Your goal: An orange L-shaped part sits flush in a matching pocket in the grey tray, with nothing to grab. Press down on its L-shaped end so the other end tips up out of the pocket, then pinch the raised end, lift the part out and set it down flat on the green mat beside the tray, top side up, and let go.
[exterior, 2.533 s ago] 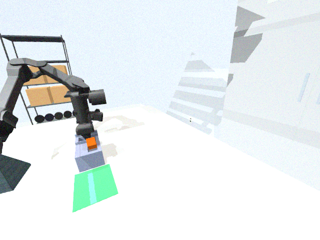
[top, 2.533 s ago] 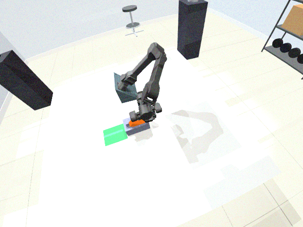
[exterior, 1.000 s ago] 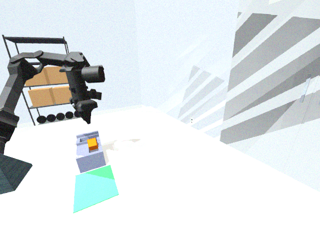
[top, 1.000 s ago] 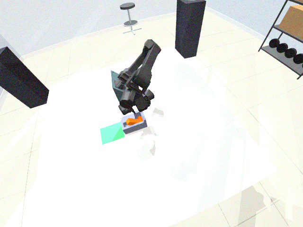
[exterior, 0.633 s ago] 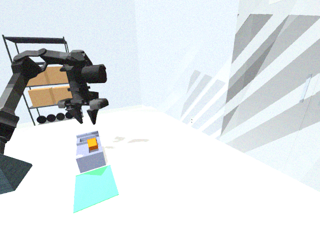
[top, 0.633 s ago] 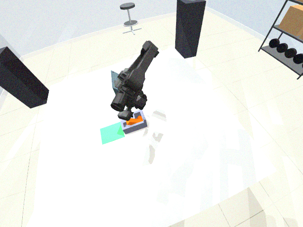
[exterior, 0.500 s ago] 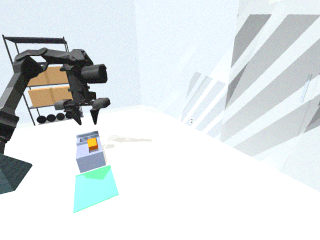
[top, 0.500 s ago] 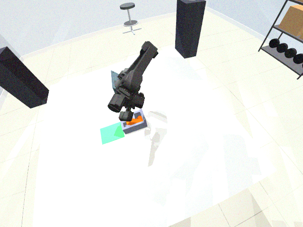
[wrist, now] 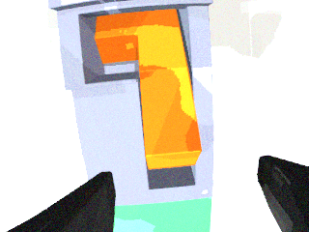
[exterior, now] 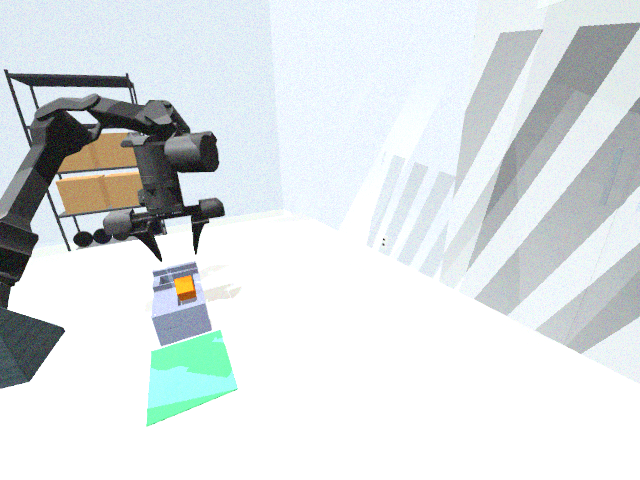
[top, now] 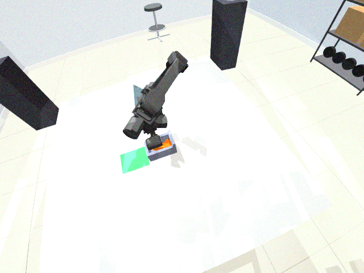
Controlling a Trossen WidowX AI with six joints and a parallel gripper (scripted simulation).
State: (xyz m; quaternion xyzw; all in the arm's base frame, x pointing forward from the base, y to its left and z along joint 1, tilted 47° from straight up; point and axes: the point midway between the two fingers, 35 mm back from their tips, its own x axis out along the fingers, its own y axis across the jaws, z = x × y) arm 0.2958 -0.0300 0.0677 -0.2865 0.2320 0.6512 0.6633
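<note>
The orange L-shaped part is 100 mm below my gripper tip, 30 mm to the left of it and 20 mm behind it. Also, from my gripper tip: green mat (150 mm below, 140 mm to the right, 10 mm behind).
</note>
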